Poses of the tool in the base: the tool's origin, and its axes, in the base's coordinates. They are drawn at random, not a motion.
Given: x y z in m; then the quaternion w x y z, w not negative.
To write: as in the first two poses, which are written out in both.
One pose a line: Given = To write
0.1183 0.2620 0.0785 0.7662 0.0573 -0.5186 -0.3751 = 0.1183 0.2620 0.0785 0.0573 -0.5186 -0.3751 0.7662
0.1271 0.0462 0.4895 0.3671 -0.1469 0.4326 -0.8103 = 0.1271 0.0462 0.4895 -0.1469 0.4326 -0.8103 0.3671
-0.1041 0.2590 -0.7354 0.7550 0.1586 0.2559 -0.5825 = -0.1041 0.2590 -0.7354 0.1586 0.2559 -0.5825 0.7550
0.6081 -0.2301 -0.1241 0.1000 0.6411 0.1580 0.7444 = 0.6081 -0.2301 -0.1241 0.6411 0.1580 0.7444 0.1000
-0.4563 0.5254 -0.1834 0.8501 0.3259 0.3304 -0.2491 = -0.4563 0.5254 -0.1834 0.3259 0.3304 -0.2491 0.8501
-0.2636 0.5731 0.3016 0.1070 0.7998 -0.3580 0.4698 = -0.2636 0.5731 0.3016 0.7998 -0.3580 0.4698 0.1070
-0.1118 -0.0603 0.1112 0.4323 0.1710 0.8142 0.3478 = -0.1118 -0.0603 0.1112 0.1710 0.8142 0.3478 0.4323
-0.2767 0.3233 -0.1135 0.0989 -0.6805 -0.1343 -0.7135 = -0.2767 0.3233 -0.1135 -0.6805 -0.1343 -0.7135 0.0989
